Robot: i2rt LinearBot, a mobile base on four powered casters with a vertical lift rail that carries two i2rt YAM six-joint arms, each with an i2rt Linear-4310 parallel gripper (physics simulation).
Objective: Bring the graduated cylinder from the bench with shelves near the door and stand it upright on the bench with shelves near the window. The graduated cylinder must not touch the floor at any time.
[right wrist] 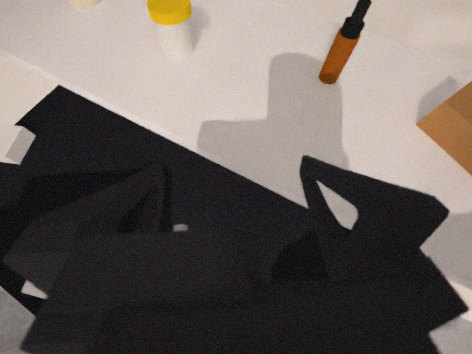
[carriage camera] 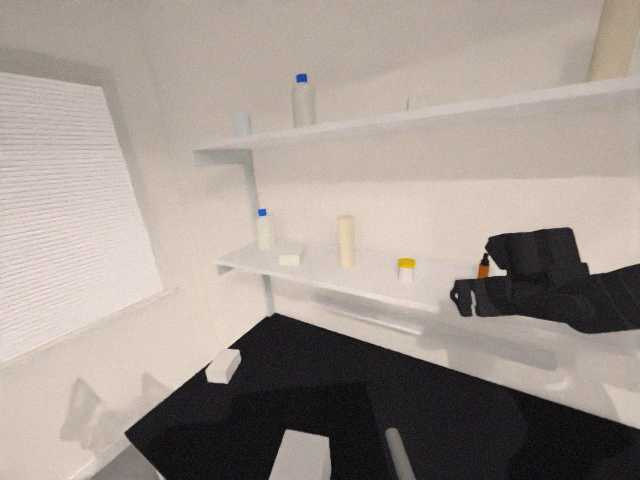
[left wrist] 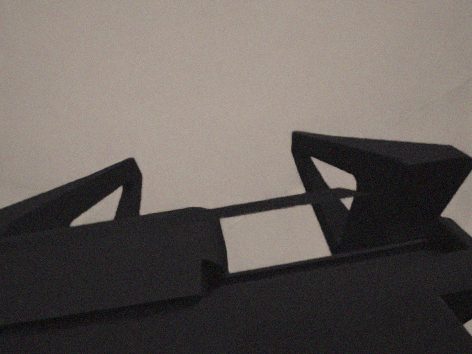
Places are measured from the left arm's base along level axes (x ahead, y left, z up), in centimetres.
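Pixels of known places: left gripper, fingertip midpoint: (left wrist: 215, 153); right gripper, fingertip midpoint: (right wrist: 232, 167) (carriage camera: 472, 293).
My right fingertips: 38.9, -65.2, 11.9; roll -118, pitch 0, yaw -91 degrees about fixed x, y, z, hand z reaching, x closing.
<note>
For each thing: its top centre in the pictures, then the offset to it from my right fingertips, as dx, dy, dz. "pt": a spot on its surface instead. Level surfaces: height alone.
- graduated cylinder at a spot on its surface: (right wrist: 180, 228) pt +5.5, +14.0, -48.8
- black bench top at its surface level: dz -53.1
- lower shelf at its surface level: dz -7.4
- blue-capped bottle at a spot on its surface: (carriage camera: 265, 232) pt +60.0, +54.2, +0.7
- cream cylinder at a spot on its surface: (carriage camera: 345, 241) pt +34.2, +22.4, +2.4
- yellow-lidded jar at a spot on its surface: (right wrist: 172, 30) (carriage camera: 409, 270) pt +20.2, +5.6, -3.5
- orange bottle at a spot on its surface: (right wrist: 340, 55) (carriage camera: 484, 272) pt +14.6, -13.3, -3.3
- brown box at a spot on its surface: (right wrist: 452, 122) pt +5.8, -24.0, -4.5
The graduated cylinder (carriage camera: 400, 454) (right wrist: 180, 228) is a slim grey tube on the black bench top (carriage camera: 310, 351) (right wrist: 120, 130). In the carriage view it shows at the bottom edge, its lower part cut off. In the right wrist view a small bit of its top shows between the fingers, beyond the gripper body, which hides the rest. My right gripper (carriage camera: 459, 298) (right wrist: 232, 167) is open and empty. It is in front of the lower shelf, above and to the right of the cylinder in the carriage view. My left gripper (left wrist: 215, 153) is open and empty, facing a plain pale surface.
The lower shelf (carriage camera: 372, 289) holds a blue-capped bottle (carriage camera: 265, 232), a cream cylinder (carriage camera: 345, 241), a yellow-lidded jar (carriage camera: 406, 271) (right wrist: 172, 30), an orange bottle (carriage camera: 483, 269) (right wrist: 340, 55) and a brown box (right wrist: 452, 122). White blocks (carriage camera: 223, 365) (carriage camera: 302, 457) lie on the bench. An upper shelf (carriage camera: 361, 121) runs above.
</note>
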